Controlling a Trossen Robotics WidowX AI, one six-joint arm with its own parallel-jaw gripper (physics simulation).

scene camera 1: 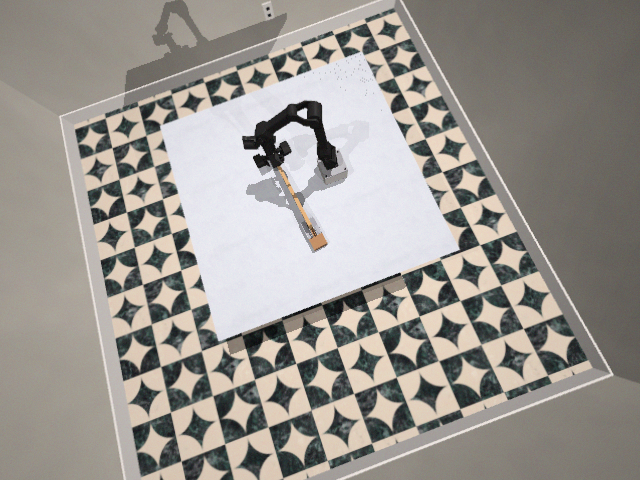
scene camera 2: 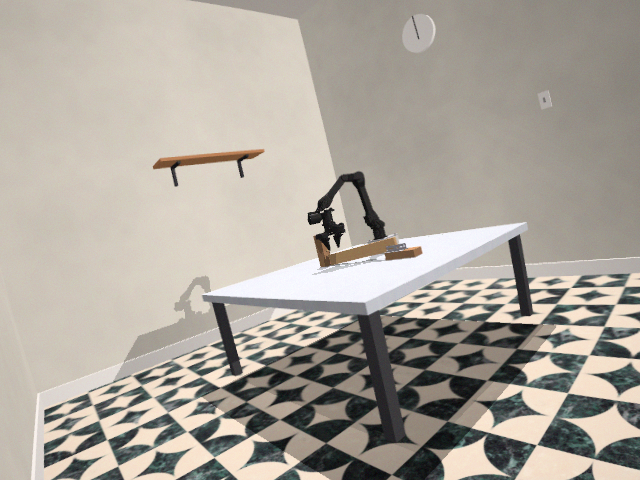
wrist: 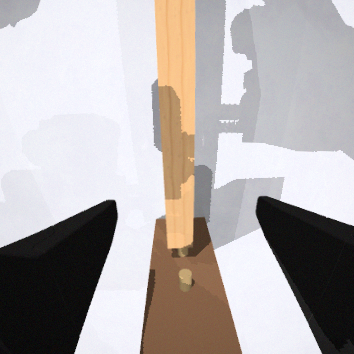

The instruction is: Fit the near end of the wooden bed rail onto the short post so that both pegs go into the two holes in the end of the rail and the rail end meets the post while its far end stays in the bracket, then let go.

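Frame: origin at the arm's base, x up, y right, z ahead, level; centimetres.
Seen in the pictures: gripper, fingertip midpoint: [scene camera 2: 334, 249] [wrist: 187, 206]; arm's base at its link origin: [scene camera 1: 330, 163] [scene camera 2: 380, 238].
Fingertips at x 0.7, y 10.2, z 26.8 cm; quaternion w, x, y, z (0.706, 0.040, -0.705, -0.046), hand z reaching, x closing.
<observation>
Pixels of each thing's top centre, then the offset from my fingertips to it. "spot": a spot on its surface instead. Level surfaces: height alone.
- wooden bed rail at its top centre: [scene camera 2: 358, 242] [scene camera 1: 290, 188] dx +1.3, dy -17.1, dz -2.7 cm
- metal bracket at its top centre: [scene camera 2: 395, 244] [scene camera 1: 310, 226] dx -2.2, dy -38.4, dz -5.6 cm
- brown post at a spot on its surface: [wrist: 185, 320] spot: dx +2.1, dy +6.1, dz +0.6 cm
- peg at a spot on its surface: [wrist: 185, 280] spot: dx +0.1, dy +5.1, dz +0.6 cm
- orange-brown block at its top centre: [scene camera 2: 402, 249] [scene camera 1: 313, 232] dx -5.2, dy -41.4, dz -6.1 cm
- white table at its surface level: dx -8.7 cm
The wooden bed rail [scene camera 1: 295, 196] [scene camera 2: 359, 251] [wrist: 175, 60] runs from the post to the metal bracket [scene camera 2: 397, 248], its far end at the bracket. The brown post [scene camera 2: 321, 253] [wrist: 185, 320] stands at the rail's near end; the arm covers it in scene camera 1. In the wrist view one peg [wrist: 185, 280] is fully exposed on the post, and another peg [wrist: 183, 251] shows partly at the rail's end. Whether that one is in a hole I cannot tell. My gripper [scene camera 1: 272, 155] [scene camera 2: 331, 245] [wrist: 187, 206] is open and empty above the rail's near end, one finger on each side in the wrist view.
An orange-brown block [scene camera 1: 318, 242] [scene camera 2: 410, 252] lies at the bracket end. The arm's grey base [scene camera 1: 334, 174] stands on the white table [scene camera 1: 248, 268] [scene camera 2: 289, 291], to the right of the rail in scene camera 1.
</observation>
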